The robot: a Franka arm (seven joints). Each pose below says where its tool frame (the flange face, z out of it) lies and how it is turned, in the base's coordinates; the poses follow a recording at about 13 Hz.
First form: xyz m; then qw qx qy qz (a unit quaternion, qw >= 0).
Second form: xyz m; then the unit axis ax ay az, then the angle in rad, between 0 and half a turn. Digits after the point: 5 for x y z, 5 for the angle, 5 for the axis.
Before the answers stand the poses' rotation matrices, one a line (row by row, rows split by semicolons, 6 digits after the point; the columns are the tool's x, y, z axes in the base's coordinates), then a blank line. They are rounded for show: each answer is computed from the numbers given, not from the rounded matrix.
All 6 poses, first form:
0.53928 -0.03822 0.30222 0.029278 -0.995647 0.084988 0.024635
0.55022 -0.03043 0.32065 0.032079 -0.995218 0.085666 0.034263
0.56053 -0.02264 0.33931 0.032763 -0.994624 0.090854 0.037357
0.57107 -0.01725 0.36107 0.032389 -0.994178 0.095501 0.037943
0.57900 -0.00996 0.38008 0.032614 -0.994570 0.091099 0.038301
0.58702 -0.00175 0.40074 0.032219 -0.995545 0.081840 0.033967
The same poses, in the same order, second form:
0.984340 -0.170679 -0.044079; -0.167794 -0.983840 0.062488; -0.054032 -0.054114 -0.997072
0.982975 -0.172711 -0.062702; -0.168314 -0.983265 0.069722; -0.073694 -0.057981 -0.995594
0.980700 -0.183179 -0.068359; -0.178283 -0.981344 0.071962; -0.080266 -0.058386 -0.995062
0.978880 -0.192348 -0.069258; -0.187432 -0.979661 0.071648; -0.081631 -0.057154 -0.995023
0.980468 -0.183707 -0.070244; -0.178711 -0.981275 0.071852; -0.082128 -0.057895 -0.994939
0.984297 -0.165140 -0.062358; -0.160762 -0.984528 0.069711; -0.072905 -0.058591 -0.995616

0.53928 -0.03822 0.30222 -0.99607 0.08502 0.02465 3.08303
0.55022 -0.03043 0.32065 -0.99573 0.08571 0.03428 3.07742
0.56053 -0.02264 0.33931 -0.99516 0.09090 0.03738 3.07605
0.57107 -0.01725 0.36107 -0.99470 0.09555 0.03796 3.07680
0.57900 -0.00996 0.38008 -0.99510 0.09115 0.03832 3.07635
0.58702 -0.00175 0.40074 -0.99606 0.08188 0.03398 3.07714

